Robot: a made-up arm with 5 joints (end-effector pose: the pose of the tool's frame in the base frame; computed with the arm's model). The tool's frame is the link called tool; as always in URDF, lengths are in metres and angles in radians. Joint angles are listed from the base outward.
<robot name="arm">
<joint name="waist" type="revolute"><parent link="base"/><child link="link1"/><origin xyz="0.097 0 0.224" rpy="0 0 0"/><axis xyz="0 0 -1"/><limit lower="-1.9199" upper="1.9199"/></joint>
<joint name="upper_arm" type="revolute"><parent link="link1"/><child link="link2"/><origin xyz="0.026 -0.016 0.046" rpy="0 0 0"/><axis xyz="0 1 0"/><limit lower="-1.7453" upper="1.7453"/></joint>
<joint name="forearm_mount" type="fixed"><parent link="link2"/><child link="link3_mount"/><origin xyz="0.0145 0 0.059" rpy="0 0 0"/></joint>
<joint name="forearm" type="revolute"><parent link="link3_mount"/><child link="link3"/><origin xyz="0.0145 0 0.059" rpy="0 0 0"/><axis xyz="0 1 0"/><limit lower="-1.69" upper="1.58"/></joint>
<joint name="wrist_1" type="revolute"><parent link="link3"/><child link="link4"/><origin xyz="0.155 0 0.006" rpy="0 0 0"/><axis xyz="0 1 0"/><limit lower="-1.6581" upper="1.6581"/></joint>
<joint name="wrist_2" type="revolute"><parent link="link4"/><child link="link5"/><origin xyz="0.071 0.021 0" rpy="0 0 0"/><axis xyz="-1 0 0"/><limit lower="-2.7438" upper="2.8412"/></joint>
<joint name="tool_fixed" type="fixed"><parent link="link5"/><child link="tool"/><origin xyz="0 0 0" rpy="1.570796 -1.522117 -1.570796"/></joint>
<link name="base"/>
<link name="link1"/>
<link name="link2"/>
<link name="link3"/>
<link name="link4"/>
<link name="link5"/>
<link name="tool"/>
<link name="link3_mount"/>
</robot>
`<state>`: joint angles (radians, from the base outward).
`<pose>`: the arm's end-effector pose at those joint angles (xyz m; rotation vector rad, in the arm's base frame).
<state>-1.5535 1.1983 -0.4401 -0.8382 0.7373</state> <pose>0.0978 0.3339 0.1894 0.8196 -1.7755 1.6256</pose>
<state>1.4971 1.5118 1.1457 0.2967 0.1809</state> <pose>0.0977 0.0589 0.1573 1.0768 1.0155 -1.1271</pose>
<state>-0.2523 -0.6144 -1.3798 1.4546 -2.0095</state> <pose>0.0700 -0.0018 0.5585 2.1072 -0.9298 -1.0249</pose>
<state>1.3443 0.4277 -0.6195 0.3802 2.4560</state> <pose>0.1742 -0.3127 0.3875 -1.3736 0.4325 0.8822</pose>
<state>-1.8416 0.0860 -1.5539 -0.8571 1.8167</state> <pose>0.0851 0.0241 0.5916 0.1020 -2.7701 -1.0679</pose>
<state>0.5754 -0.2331 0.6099 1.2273 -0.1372</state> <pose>0.2431 -0.0888 0.2691 0.0066 0.0335 -0.7612</pose>
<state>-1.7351 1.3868 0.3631 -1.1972 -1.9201</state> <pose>0.0616 0.1827 0.0722 0.9802 0.2831 -0.2131</pose>
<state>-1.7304 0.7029 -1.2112 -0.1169 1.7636</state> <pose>0.0421 0.3097 0.4635 -0.0207 2.6805 -1.3553</pose>
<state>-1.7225 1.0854 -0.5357 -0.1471 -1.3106</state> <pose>0.0400 0.3398 0.1957 1.1735 -0.0351 0.3208</pose>
